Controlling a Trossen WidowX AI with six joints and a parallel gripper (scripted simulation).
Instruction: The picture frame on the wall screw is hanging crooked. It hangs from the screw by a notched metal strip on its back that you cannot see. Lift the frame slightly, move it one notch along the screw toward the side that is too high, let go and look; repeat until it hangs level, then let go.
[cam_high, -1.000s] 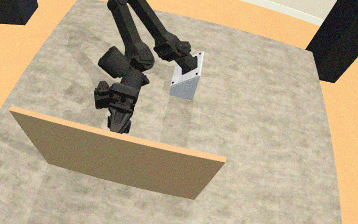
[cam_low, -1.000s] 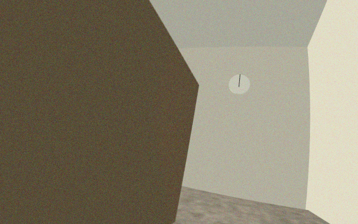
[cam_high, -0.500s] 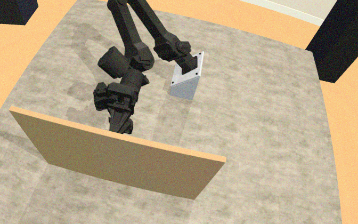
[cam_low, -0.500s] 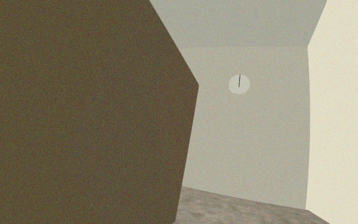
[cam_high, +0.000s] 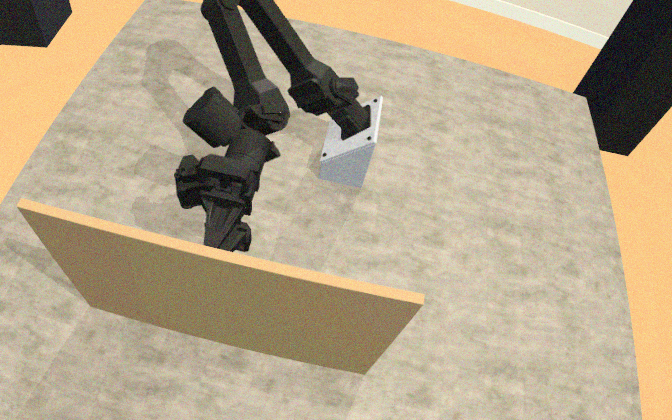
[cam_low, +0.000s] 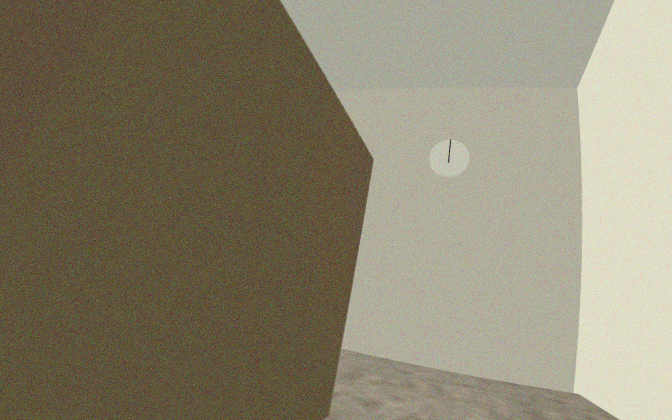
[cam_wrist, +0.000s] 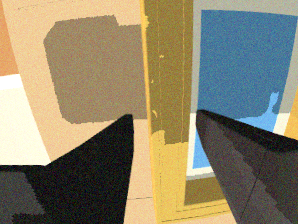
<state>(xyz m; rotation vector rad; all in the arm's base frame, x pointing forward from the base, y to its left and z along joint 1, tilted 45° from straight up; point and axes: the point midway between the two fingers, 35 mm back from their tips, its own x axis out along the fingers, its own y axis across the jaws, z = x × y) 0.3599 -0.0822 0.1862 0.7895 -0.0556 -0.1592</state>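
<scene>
Now: gripper tip 60 mm above the picture frame and 10 mm short of it. The rest, counted from my gripper tip: tan wall panel 60 mm below, 20 mm ahead, 10 mm to the left.
</scene>
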